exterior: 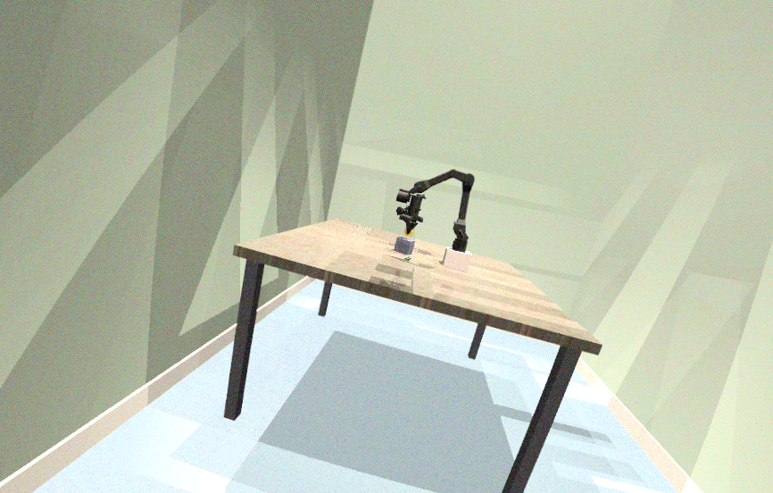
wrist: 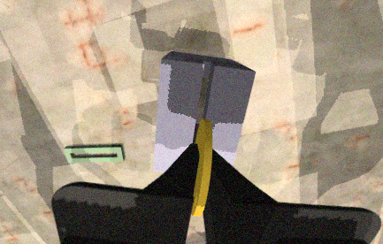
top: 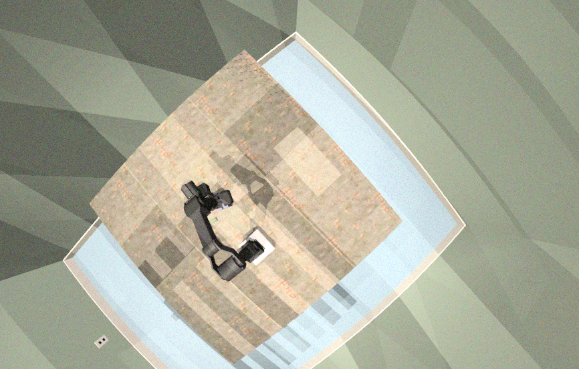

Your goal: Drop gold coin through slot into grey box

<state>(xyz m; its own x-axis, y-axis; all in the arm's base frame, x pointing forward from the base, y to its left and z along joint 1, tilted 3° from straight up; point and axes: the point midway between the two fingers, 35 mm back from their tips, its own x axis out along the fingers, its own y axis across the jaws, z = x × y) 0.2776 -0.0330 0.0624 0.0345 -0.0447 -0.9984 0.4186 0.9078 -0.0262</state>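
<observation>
My gripper tip is now 10 mm below the gold coin.
</observation>
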